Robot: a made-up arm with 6 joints. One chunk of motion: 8 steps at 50 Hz.
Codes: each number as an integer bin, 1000 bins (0 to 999) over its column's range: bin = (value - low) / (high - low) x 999, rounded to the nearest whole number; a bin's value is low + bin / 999 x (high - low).
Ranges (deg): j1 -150.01..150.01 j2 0..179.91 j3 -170..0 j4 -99.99..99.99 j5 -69.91..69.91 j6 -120.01..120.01
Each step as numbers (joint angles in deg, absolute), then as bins.
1 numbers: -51.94 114.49 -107.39 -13.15 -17.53 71.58
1 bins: 327 636 368 434 374 797
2 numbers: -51.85 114.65 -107.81 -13.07 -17.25 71.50
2 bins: 327 637 365 434 376 797
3 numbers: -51.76 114.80 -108.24 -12.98 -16.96 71.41
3 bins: 327 637 363 435 378 797
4 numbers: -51.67 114.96 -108.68 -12.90 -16.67 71.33
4 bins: 327 638 360 435 380 796
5 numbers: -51.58 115.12 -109.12 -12.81 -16.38 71.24
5 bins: 328 639 358 436 382 796
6 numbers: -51.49 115.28 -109.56 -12.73 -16.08 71.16
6 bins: 328 640 355 436 385 796
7 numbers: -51.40 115.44 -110.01 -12.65 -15.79 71.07
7 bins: 328 641 353 436 387 795
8 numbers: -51.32 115.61 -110.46 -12.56 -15.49 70.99
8 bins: 329 642 350 437 389 795
